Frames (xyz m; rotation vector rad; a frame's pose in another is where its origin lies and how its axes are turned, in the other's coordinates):
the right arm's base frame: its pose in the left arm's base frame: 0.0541 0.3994 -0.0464 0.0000 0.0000 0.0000
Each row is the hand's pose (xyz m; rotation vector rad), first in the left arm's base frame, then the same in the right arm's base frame.
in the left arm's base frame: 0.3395 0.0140 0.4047 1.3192 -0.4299 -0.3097
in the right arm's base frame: 0.2854 -0.3854 0.4511 1.3192 -0.4299 -0.3097
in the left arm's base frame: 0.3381 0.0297 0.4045 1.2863 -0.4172 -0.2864
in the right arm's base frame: 0.2840 -0.3697 0.4509 1.2863 -0.4172 -0.2864
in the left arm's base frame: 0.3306 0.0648 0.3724 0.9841 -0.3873 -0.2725
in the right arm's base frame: 0.2765 -0.3346 0.4188 0.9841 -0.3873 -0.2725
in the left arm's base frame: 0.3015 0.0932 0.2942 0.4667 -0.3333 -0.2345
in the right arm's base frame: 0.2474 -0.3062 0.3406 0.4667 -0.3333 -0.2345
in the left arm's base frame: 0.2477 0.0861 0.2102 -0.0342 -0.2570 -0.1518
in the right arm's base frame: 0.1936 -0.3133 0.2566 -0.0342 -0.2570 -0.1518
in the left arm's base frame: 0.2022 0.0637 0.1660 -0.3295 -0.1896 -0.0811
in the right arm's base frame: 0.1481 -0.3357 0.2124 -0.3295 -0.1896 -0.0811
